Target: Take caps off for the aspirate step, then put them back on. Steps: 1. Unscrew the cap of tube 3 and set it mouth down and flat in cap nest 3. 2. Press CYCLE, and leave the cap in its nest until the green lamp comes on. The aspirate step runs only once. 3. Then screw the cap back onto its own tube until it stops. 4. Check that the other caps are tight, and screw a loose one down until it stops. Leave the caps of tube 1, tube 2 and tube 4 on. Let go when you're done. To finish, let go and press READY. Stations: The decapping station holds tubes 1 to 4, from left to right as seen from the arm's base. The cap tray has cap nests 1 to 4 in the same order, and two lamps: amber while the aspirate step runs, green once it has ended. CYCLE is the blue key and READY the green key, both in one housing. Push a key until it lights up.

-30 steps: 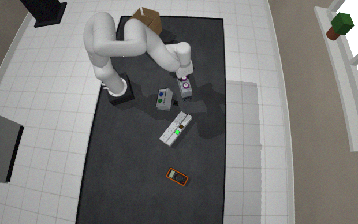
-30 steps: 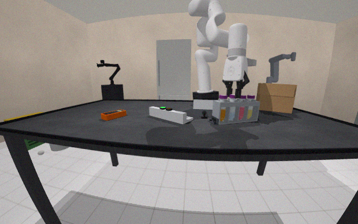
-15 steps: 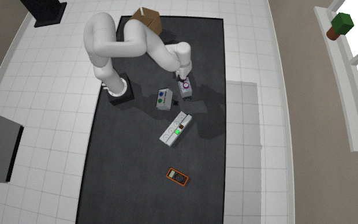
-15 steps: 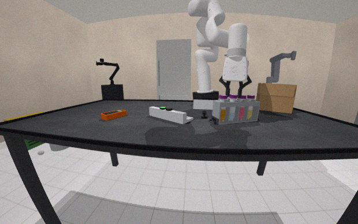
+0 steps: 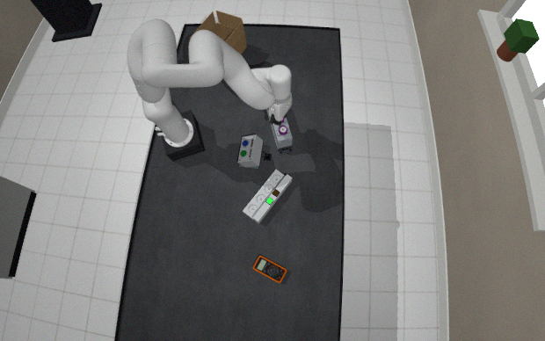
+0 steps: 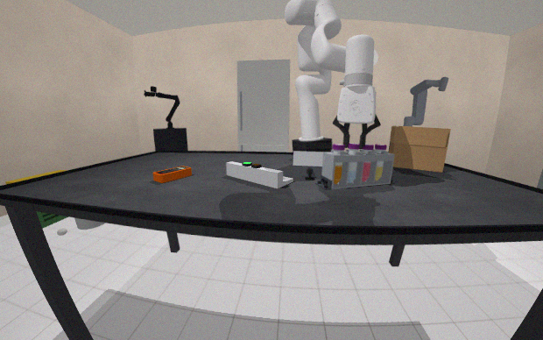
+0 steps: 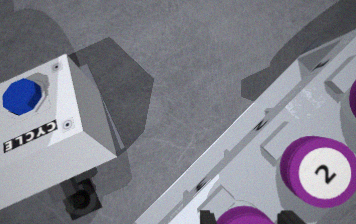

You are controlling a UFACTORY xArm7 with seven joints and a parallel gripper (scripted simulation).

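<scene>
Now: the purple cap 1 cm below my hand. The rest, counted from my hand: blue cycle key 14 cm behind, 8 cm to the right, 6 cm below; green ready key 15 cm behind, 12 cm to the right, 6 cm below; key housing 13 cm behind, 10 cm to the right, 8 cm below.
</scene>
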